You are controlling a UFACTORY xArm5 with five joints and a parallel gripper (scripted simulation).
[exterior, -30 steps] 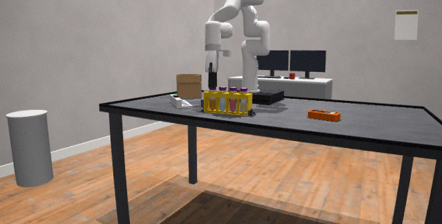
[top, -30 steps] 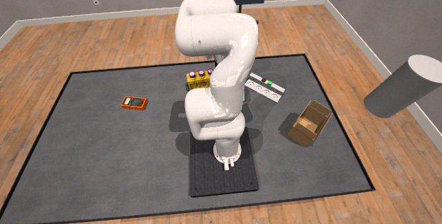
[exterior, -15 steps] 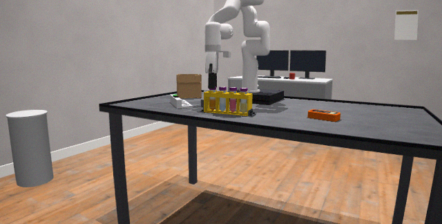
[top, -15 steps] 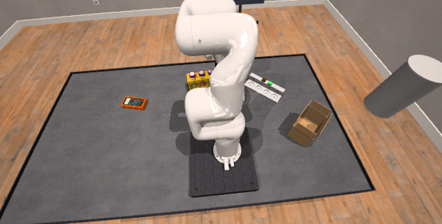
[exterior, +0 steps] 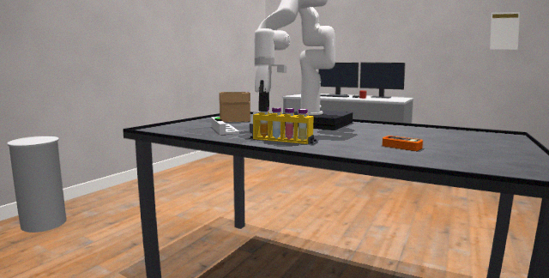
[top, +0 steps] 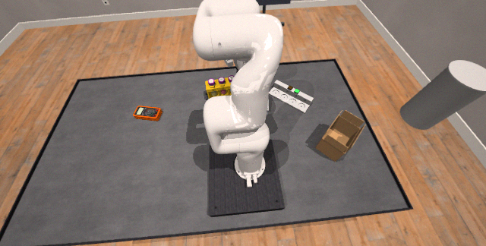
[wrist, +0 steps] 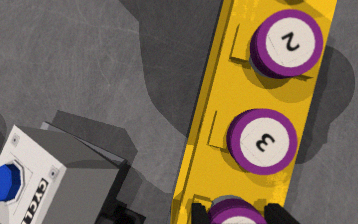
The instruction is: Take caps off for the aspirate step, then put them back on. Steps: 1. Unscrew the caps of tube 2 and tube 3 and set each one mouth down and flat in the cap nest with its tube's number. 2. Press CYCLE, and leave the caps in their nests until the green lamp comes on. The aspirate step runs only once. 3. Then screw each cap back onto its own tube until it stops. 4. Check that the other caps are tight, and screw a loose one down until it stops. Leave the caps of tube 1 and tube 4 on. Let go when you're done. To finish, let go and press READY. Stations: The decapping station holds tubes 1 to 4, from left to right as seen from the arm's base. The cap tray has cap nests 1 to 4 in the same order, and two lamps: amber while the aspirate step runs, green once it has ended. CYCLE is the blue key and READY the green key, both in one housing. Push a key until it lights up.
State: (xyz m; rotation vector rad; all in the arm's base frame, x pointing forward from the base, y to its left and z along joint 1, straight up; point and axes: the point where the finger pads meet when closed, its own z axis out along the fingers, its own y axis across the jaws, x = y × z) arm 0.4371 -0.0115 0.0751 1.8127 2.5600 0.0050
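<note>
The green ready key lies 150 mm behind my hand, 80 mm to the right of it and 60 mm below it. Round my hand: blue cycle key 150 mm behind, 40 mm to the right, 60 mm below; then grey key housing 130 mm behind, 60 mm to the right, 80 mm below.
</note>
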